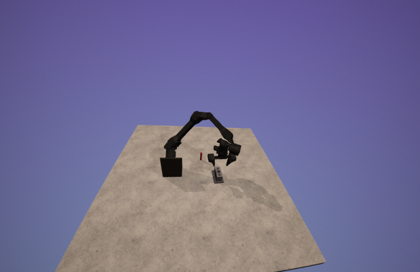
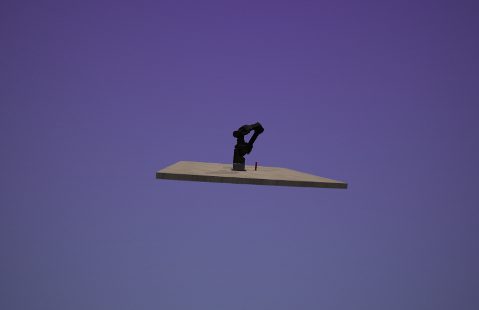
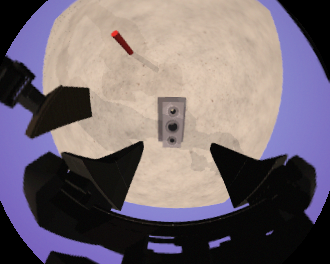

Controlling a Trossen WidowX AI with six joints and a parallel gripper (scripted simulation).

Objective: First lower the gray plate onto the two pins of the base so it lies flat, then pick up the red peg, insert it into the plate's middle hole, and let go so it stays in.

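Now: the red peg 11 cm behind my gripper tip, 19 cm to the left of it and 8 cm below it. The rest, counted from my gripper tip: gray plate 8 cm below.
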